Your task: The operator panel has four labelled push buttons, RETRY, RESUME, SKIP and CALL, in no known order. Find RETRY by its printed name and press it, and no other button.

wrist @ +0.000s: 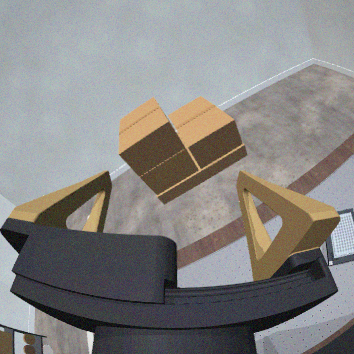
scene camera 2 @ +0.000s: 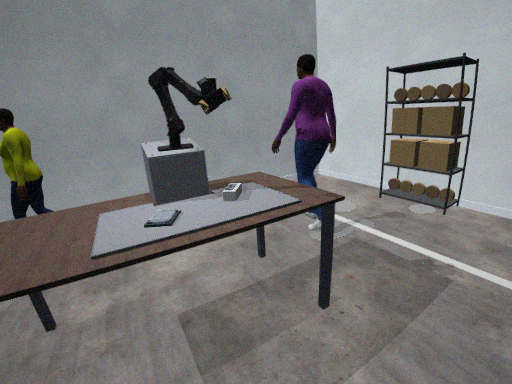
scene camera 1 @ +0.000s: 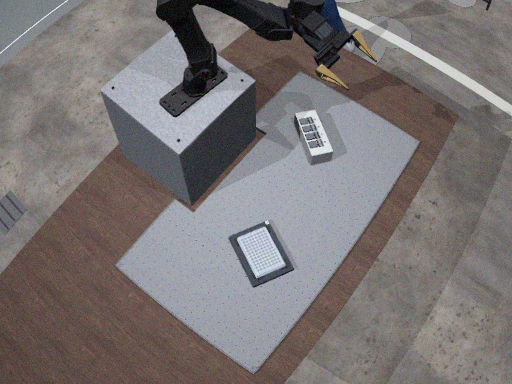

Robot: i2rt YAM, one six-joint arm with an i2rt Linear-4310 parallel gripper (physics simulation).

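Seen in the pictures: gripper, fingertip midpoint: point(wrist: 173, 177) point(scene camera 2: 218, 101) point(scene camera 1: 362, 75); arm's base, origin of the base link: point(scene camera 2: 175, 148) point(scene camera 1: 193, 89).
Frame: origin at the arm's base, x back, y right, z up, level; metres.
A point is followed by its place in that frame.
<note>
The operator panel point(scene camera 1: 323, 151) @[x -0.305, y -0.205, z -0.226 m] point(scene camera 2: 230, 196) @[x -0.311, y -0.202, z -0.253 m] is a small white box on the grey mat point(scene camera 1: 200, 280) @[x -0.299, y 0.312, z -0.279 m] point(scene camera 2: 120, 237) @[x -0.467, y 0.325, z -0.280 m]. Four dark square buttons show in a row on its top in scene camera 1; their printed names are too small to read, so I cannot tell which is RETRY. The panel does not show in the wrist view. My gripper point(scene camera 1: 361, 75) @[x -0.395, y -0.160, z 0.212 m] point(scene camera 2: 218, 104) @[x -0.395, y -0.160, z 0.212 m] point(wrist: 173, 177) @[x -0.395, y -0.160, z 0.212 m] is open, its two gold fingers wide apart with nothing held between them. It is raised well above the table, apart from the panel, and tilted away from straight down.
A white gridded plate in a dark frame point(scene camera 1: 261, 252) @[x -0.372, y 0.147, z -0.254 m] point(scene camera 2: 163, 217) @[x -0.410, y 0.146, z -0.255 m] point(wrist: 344, 241) @[x -0.345, y 0.131, z -0.254 m] lies on the mat. The arm stands on a grey block point(scene camera 1: 220, 155) @[x -0.104, y 0.021, z -0.198 m] point(scene camera 2: 177, 175) @[x -0.104, y 0.024, z -0.141 m]. Cardboard boxes point(wrist: 215, 142) show beyond the fingers. A person in purple point(scene camera 2: 312, 110) stands behind the table, and a shelf rack point(scene camera 2: 387, 132) is at the right.
</note>
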